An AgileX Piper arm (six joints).
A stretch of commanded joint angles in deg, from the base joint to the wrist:
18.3, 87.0, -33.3, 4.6, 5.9, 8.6
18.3, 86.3, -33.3, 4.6, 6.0, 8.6
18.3, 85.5, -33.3, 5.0, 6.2, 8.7
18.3, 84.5, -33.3, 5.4, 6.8, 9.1
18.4, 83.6, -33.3, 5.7, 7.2, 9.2
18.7, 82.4, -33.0, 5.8, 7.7, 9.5
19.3, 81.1, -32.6, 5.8, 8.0, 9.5
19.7, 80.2, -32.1, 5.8, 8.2, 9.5
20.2, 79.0, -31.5, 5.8, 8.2, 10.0
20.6, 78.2, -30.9, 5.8, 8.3, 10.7
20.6, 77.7, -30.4, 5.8, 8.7, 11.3
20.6, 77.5, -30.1, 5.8, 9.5, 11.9
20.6, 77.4, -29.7, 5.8, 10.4, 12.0
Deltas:
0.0, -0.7, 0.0, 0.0, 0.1, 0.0
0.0, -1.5, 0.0, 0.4, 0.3, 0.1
0.0, -2.5, 0.0, 0.8, 0.9, 0.5
0.1, -3.4, 0.0, 1.1, 1.3, 0.6
0.4, -4.6, 0.3, 1.2, 1.8, 0.9
1.0, -5.9, 0.7, 1.2, 2.1, 0.9
1.4, -6.8, 1.2, 1.2, 2.3, 0.9
1.9, -8.0, 1.8, 1.2, 2.3, 1.4
2.3, -8.8, 2.4, 1.2, 2.4, 2.1
2.3, -9.3, 2.9, 1.2, 2.8, 2.7
2.3, -9.5, 3.2, 1.2, 3.6, 3.3
2.3, -9.6, 3.6, 1.2, 4.5, 3.4

